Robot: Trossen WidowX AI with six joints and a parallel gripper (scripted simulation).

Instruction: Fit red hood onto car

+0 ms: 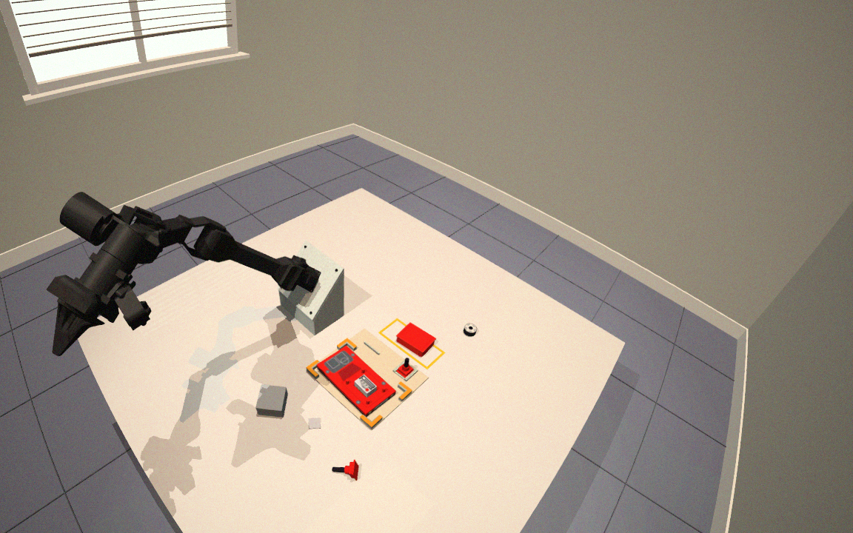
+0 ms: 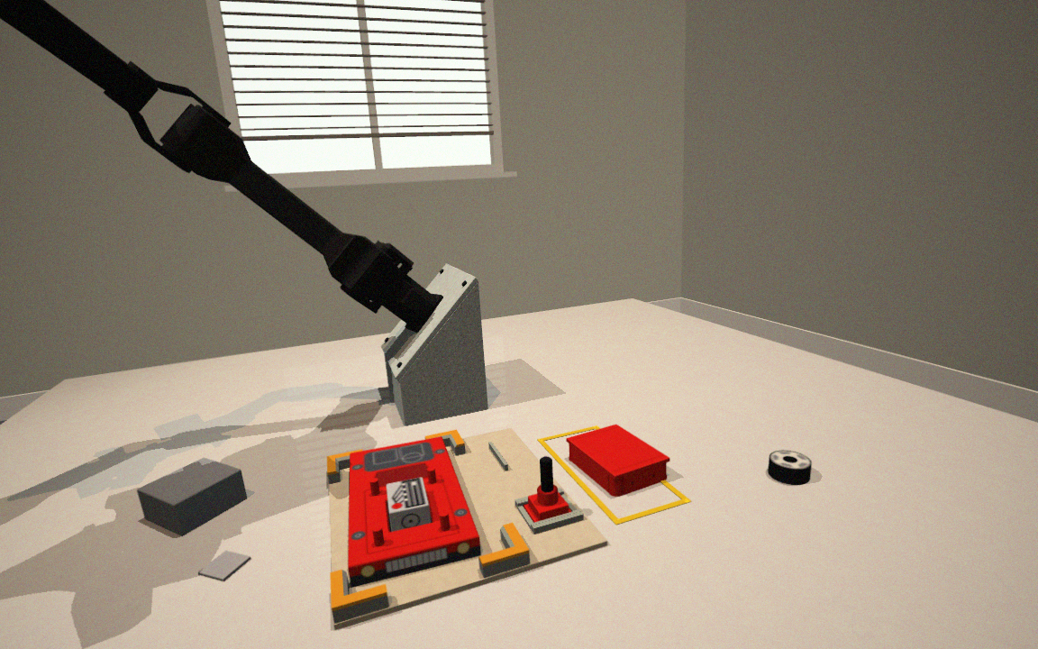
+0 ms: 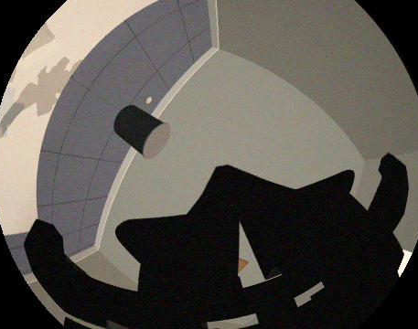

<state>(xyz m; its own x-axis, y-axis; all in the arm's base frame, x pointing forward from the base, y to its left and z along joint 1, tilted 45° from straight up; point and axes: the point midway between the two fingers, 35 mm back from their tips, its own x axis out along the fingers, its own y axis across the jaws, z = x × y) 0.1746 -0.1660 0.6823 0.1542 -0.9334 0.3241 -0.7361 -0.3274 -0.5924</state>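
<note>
My gripper tip is now 740 mm to the right of the red hood, 490 mm above it and 180 mm short of it. Also, from my gripper tip: small grey plate 500 mm below, 350 mm to the left, 130 mm ahead; grey engine block 510 mm to the left, 480 mm below, 170 mm ahead.
</note>
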